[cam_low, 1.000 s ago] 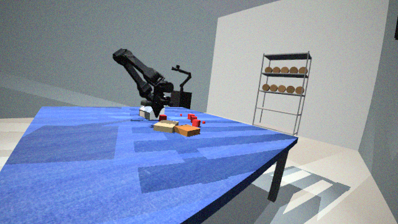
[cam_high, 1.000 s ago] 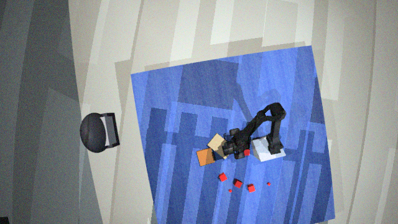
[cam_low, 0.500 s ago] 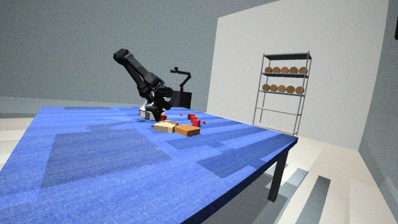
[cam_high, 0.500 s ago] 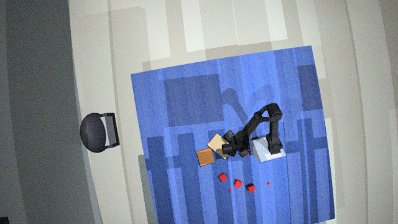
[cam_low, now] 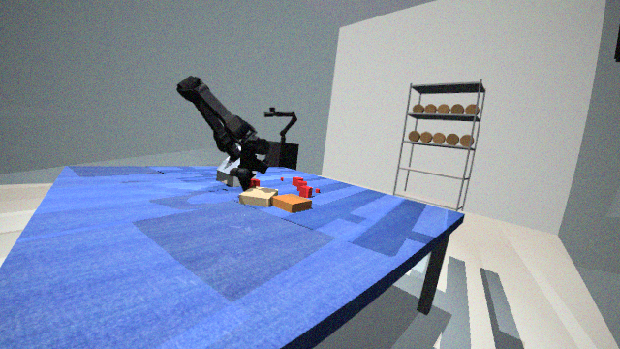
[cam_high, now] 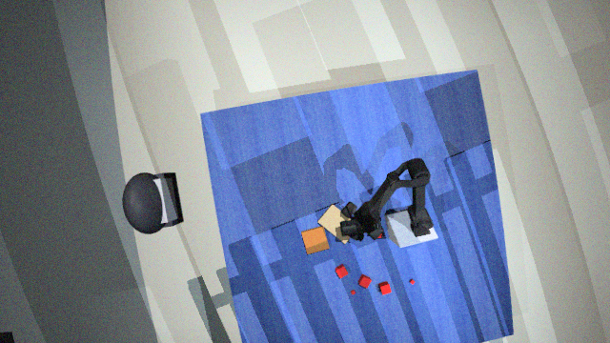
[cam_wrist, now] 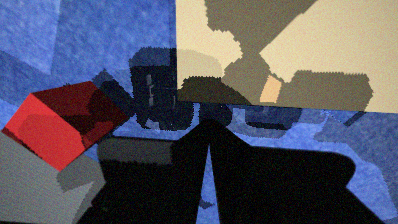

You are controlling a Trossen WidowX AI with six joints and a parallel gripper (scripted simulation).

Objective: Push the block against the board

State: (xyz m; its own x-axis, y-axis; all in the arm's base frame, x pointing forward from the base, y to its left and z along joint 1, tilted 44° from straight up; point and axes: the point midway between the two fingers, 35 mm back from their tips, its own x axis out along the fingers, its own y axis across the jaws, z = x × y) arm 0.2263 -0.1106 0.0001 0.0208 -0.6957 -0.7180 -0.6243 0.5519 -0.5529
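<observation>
Now: gripper tip 9 cm short of the tan board and 1 cm below it. Round my gripper tip: orange square block 21 cm ahead, 5 cm to the left, 1 cm above.
</observation>
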